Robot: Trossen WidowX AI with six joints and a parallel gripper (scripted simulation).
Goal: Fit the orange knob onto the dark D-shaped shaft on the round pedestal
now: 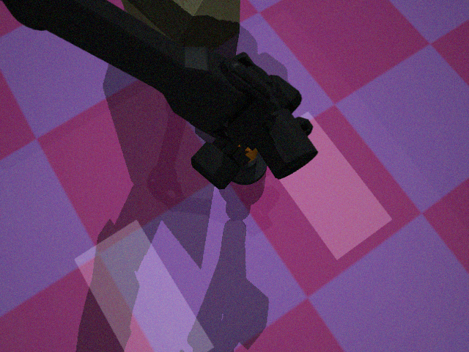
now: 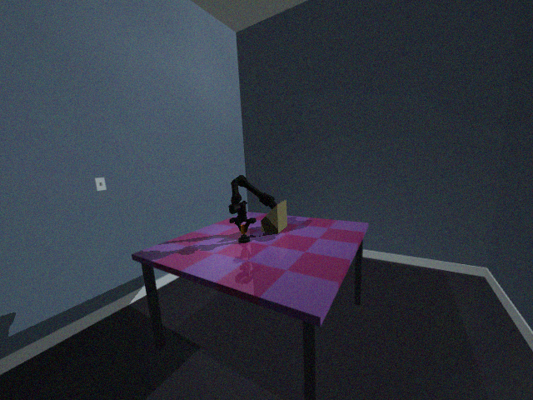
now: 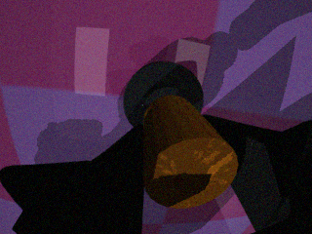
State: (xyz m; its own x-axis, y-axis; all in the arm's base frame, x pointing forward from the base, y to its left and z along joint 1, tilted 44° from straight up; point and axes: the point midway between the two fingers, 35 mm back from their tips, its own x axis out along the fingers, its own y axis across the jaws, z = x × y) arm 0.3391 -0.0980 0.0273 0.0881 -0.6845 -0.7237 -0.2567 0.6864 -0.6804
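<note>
My gripper tip is 20 mm below the orange knob. The rest, counted from my gripper tip: dark round pedestal: 40 mm below.
</note>
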